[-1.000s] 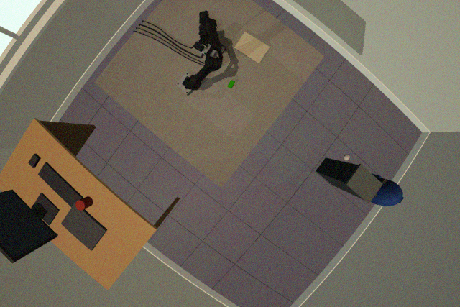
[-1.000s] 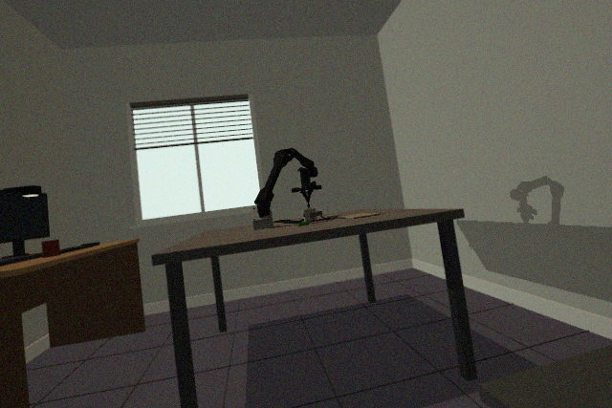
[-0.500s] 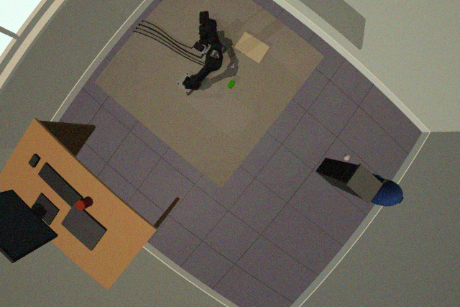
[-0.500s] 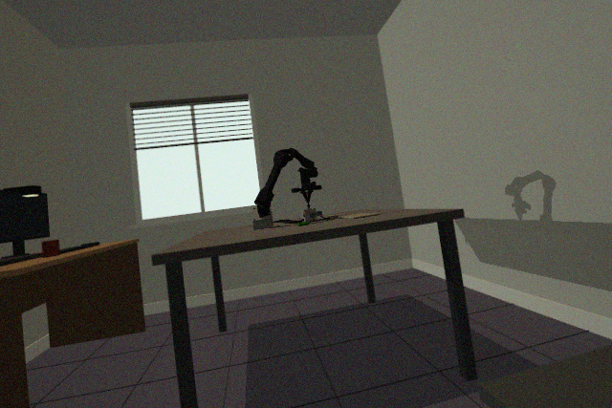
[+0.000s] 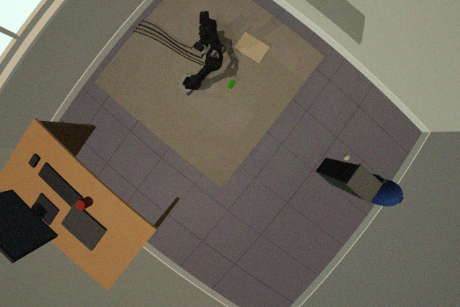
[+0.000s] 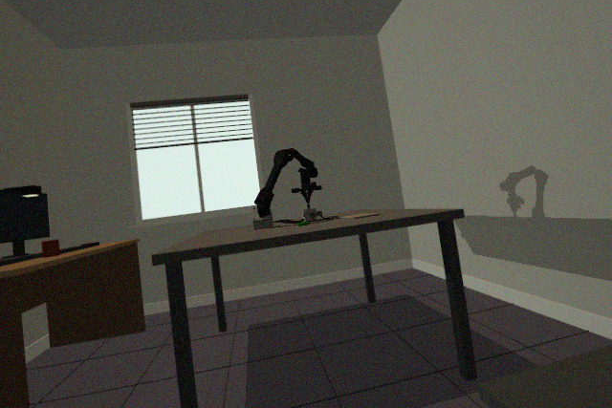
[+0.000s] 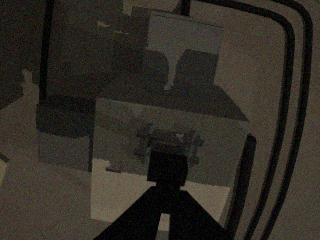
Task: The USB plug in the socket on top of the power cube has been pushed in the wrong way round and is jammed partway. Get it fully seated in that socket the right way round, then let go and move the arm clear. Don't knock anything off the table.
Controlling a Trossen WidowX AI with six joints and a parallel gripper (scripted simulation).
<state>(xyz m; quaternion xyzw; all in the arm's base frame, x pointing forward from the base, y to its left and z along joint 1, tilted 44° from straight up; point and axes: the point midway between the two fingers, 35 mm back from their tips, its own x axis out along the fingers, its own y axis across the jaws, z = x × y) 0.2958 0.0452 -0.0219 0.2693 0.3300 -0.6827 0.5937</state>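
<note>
The dark USB plug lies 2 cm below my gripper tip. Round my gripper tip: tan sheet 25 cm to the right, 22 cm ahead, 11 cm below; small green block 29 cm to the right, 11 cm below, 11 cm behind.
</note>
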